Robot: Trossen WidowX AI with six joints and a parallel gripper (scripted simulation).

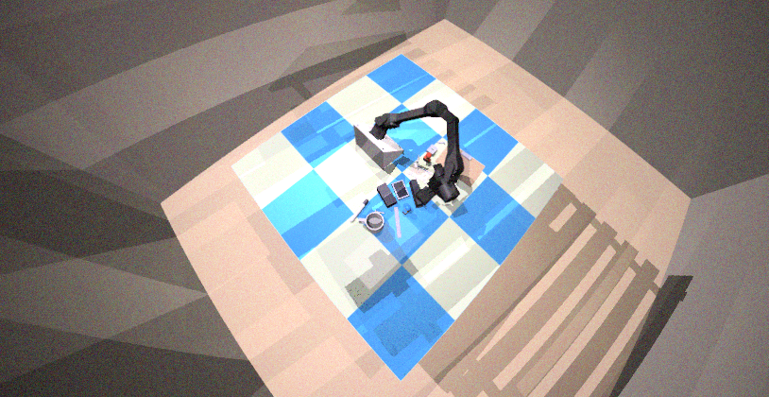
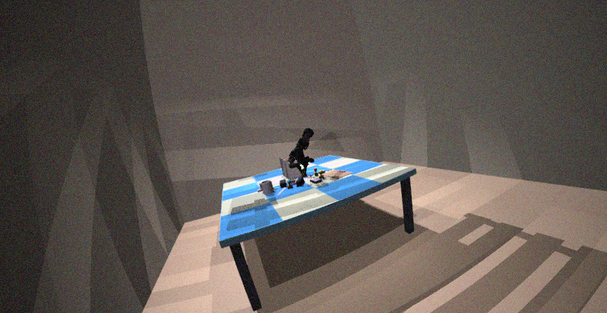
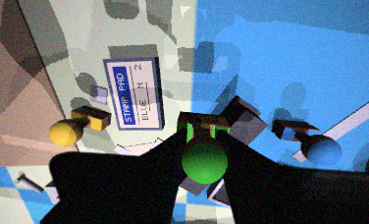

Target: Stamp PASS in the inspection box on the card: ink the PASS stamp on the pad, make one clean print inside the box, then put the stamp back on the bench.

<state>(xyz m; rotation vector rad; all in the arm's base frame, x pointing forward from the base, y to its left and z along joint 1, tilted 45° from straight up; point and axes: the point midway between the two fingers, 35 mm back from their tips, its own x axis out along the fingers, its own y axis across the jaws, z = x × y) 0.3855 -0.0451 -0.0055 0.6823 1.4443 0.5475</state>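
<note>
My gripper tip is 130 mm past the ink pad, 80 mm above it and 60 mm to the left of it. The rest, counted from my gripper tip: green-knobbed pass stamp (right at my gripper tip); pale card (110 mm behind, 90 mm below, 80 mm to the left); dark flat device (70 mm below, 60 mm behind, 20 mm to the right).
</note>
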